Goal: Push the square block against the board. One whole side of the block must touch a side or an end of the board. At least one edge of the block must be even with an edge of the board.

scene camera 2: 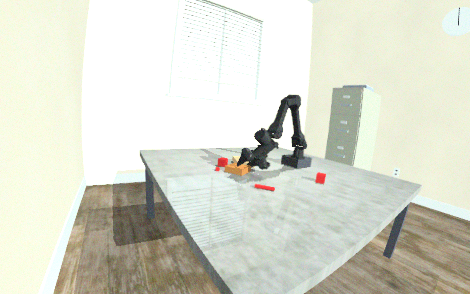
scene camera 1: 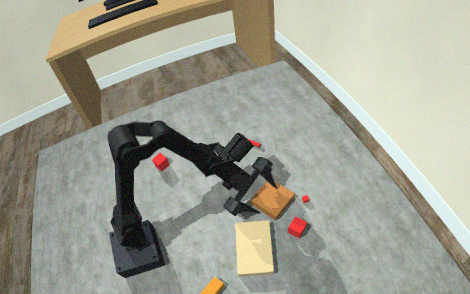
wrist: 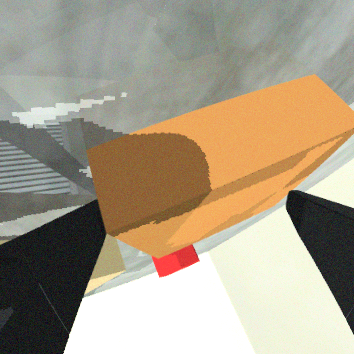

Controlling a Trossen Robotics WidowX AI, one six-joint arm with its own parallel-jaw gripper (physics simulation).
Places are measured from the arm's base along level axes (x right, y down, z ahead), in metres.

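Pixels of known places: gripper, fingertip midpoint: (scene camera 2: 240,167) (scene camera 1: 267,200) (wrist: 198,202); arm's base, origin of the base link: (scene camera 2: 298,157) (scene camera 1: 134,239).
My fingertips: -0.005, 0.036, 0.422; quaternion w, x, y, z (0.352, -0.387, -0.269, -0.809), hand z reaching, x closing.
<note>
For each thing: its top centre in the pictures, then the offset to it from my fingertips, as dx, dy, dz. "*": a spot on its surface instead.
- square block, middle of its top: (wrist: 231,213) (scene camera 1: 272,196) (scene camera 2: 238,165) +0.000, -0.010, +0.017
- cream rectangular board, middle of its top: (scene camera 1: 253,246) (scene camera 2: 243,159) +0.130, -0.010, -0.094
- tiny red cube, middle of its top: (scene camera 1: 305,197) (scene camera 2: 217,167) +0.039, +0.004, +0.112
- red rod, middle of its top: (scene camera 1: 249,140) (scene camera 2: 264,185) -0.251, +0.006, +0.037
- orange bar, surface spot: (scene camera 1: 212,286) * +0.203, -0.011, -0.239
The square block (scene camera 1: 280,199) (scene camera 2: 235,170) (wrist: 260,120) is orange and lies flat, turned at an angle to the board. In scene camera 1 its lower corner is close to the board's upper right corner; no whole side of it lies along the board. The cream rectangular board (scene camera 1: 255,250) (scene camera 2: 236,159) lies flat, and part of it shows in the wrist view (wrist: 112,259) behind a finger. My gripper (scene camera 1: 266,199) (wrist: 198,202) is open and empty, low at the block's arm-facing side, one finger near the board. Whether the fingers touch the block is unclear.
A red cube (scene camera 1: 297,227) (scene camera 2: 222,162) (wrist: 175,262) and a tiny red cube (scene camera 1: 305,199) (scene camera 2: 217,169) stand beyond the block. Another red cube (scene camera 1: 160,161) (scene camera 2: 320,178), a red rod (scene camera 1: 255,143) (scene camera 2: 264,187) and an orange bar (scene camera 1: 212,286) lie farther off.
</note>
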